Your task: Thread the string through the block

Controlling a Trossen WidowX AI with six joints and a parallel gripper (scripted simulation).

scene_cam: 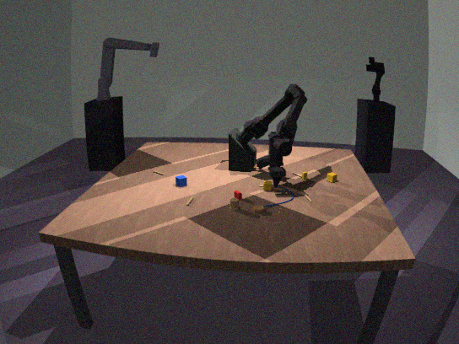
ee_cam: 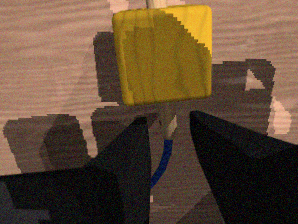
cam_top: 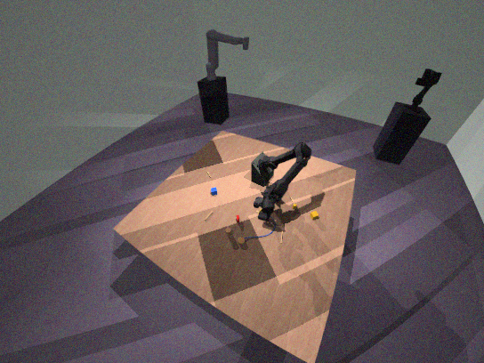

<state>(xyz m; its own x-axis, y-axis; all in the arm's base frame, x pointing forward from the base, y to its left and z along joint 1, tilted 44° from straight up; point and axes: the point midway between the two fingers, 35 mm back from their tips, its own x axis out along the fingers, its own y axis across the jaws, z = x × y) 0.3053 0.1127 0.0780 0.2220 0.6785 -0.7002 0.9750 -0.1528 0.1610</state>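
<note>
Right now the red piece is 160 mm to the right of my gripper tip and 90 mm ahead of it. From my gripper tip the other things lie so: blue cube 390 mm to the right, 50 mm behind; then wooden cylinder 190 mm ahead, 170 mm to the right; then round wooden button 210 mm ahead, 80 mm to the right, 10 mm below.
</note>
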